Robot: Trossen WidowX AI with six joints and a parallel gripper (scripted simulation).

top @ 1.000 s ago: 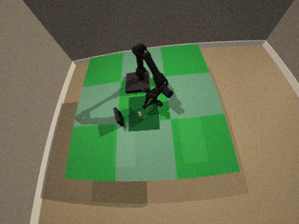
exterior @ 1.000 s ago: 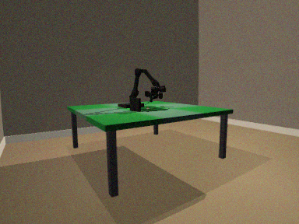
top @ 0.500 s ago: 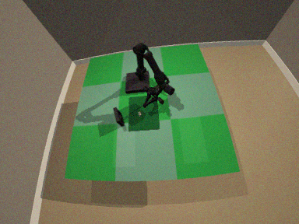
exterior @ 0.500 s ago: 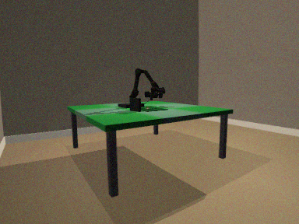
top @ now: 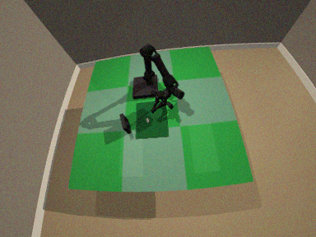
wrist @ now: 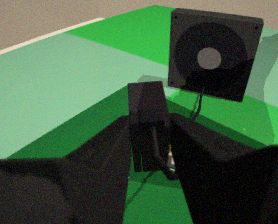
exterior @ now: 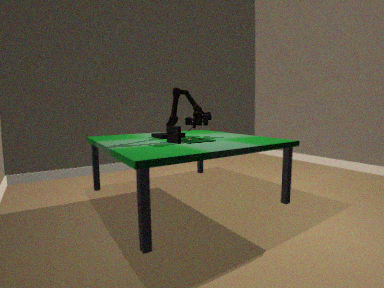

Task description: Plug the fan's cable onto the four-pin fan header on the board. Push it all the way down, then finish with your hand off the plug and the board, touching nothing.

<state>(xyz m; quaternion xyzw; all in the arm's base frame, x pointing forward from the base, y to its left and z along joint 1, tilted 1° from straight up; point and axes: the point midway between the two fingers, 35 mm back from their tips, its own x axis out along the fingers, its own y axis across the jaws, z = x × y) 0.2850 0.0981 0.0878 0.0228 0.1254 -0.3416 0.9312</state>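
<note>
My gripper tip is 10 mm short of the fan plug and 10 mm above it. From my gripper tip the other things lie so: black fan 210 mm to the right, 90 mm ahead, 60 mm below; then dark green board 130 mm below, 40 mm to the right, 20 mm ahead.
</note>
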